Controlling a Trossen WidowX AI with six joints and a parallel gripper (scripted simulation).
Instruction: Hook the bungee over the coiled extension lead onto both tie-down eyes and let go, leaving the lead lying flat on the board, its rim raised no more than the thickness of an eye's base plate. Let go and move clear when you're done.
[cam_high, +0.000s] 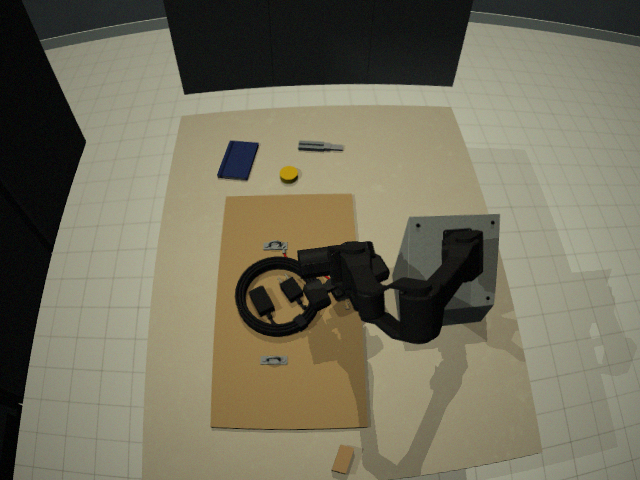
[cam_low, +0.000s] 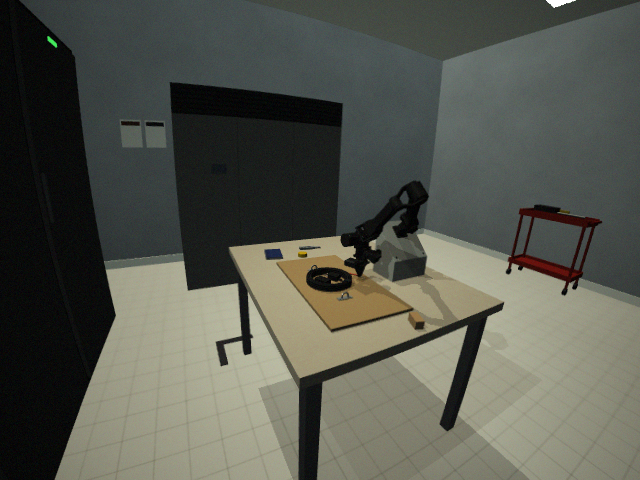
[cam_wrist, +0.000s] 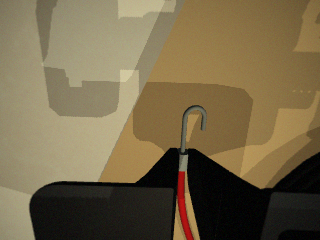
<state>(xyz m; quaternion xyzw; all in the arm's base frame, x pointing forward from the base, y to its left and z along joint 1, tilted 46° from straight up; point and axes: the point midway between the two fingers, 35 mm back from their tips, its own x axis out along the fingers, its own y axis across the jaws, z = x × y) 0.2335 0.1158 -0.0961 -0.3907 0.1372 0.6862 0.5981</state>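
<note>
Right now the extension lead coil is 150 mm ahead of my hand, 10 mm to the right of it and 20 mm below it. Also, from my hand: small wooden block 40 mm ahead, 380 mm to the left, 30 mm below; board 130 mm ahead, 40 mm below; yellow disc 110 mm ahead, 390 mm to the right, 40 mm below.
</note>
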